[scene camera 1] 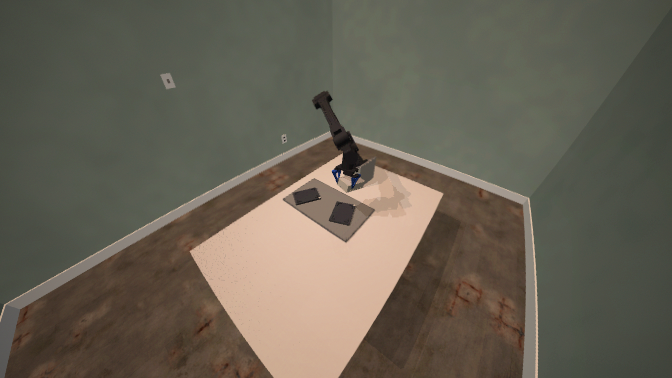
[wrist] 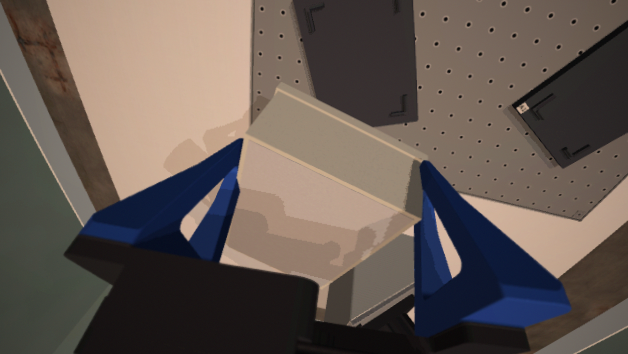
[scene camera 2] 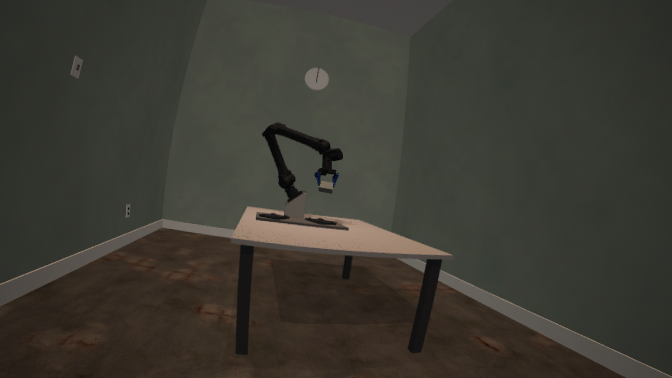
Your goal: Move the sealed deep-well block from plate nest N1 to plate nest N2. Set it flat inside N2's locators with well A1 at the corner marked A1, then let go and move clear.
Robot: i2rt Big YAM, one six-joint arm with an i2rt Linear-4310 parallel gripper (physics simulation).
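Frame: origin at the arm's base, x ahead, y left, z up, level; millimetres.
Seen in the pictures: gripper, fingertip midpoint: (scene camera 1: 344, 185) (wrist: 330, 157) (scene camera 2: 326, 186); arm's base at its link origin: (scene camera 1: 358, 165) (wrist: 378, 320) (scene camera 2: 295, 197).
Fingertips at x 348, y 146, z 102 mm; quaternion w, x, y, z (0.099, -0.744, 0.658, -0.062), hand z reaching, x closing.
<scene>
Pixels of each thing's top centre, then the offset from my fingertips to it. Level surfaces: height alone.
- sealed deep-well block at its top centre: (wrist: 293, 254) (scene camera 1: 351, 177) (scene camera 2: 326, 181) dz +30, dx -47, dy +7 mm
- grey perforated board at its top centre: (wrist: 465, 86) (scene camera 2: 299, 219) (scene camera 1: 327, 203) dz -218, dx +2, dy -135 mm
- pale table at its surface level: dz -232 mm
The sealed deep-well block (scene camera 1: 343, 185) (scene camera 2: 326, 188) (wrist: 325, 135) is a pale grey box with a light, flat top. My gripper (scene camera 1: 346, 184) (scene camera 2: 327, 185) (wrist: 330, 157) is shut on it, with one blue finger on each end, and holds it well above the table. One dark nest (scene camera 1: 343, 214) (scene camera 2: 321, 221) (wrist: 362, 60) lies beyond the block in the wrist view, partly hidden by it. The other dark nest (scene camera 1: 306, 196) (scene camera 2: 273, 216) (wrist: 587, 97) is at the right there, with its A1 tag at the near-left corner. I cannot tell which is N1 or N2. The block's A1 well cannot be made out.
Both nests sit on a grey perforated board (scene camera 1: 325, 205) (scene camera 2: 300, 222) (wrist: 475, 90) on the pale table (scene camera 1: 295, 280) (scene camera 2: 370, 240) (wrist: 150, 65). The arm's upright grey base plate (scene camera 1: 368, 171) (scene camera 2: 295, 206) (wrist: 382, 277) stands close behind the board.
</scene>
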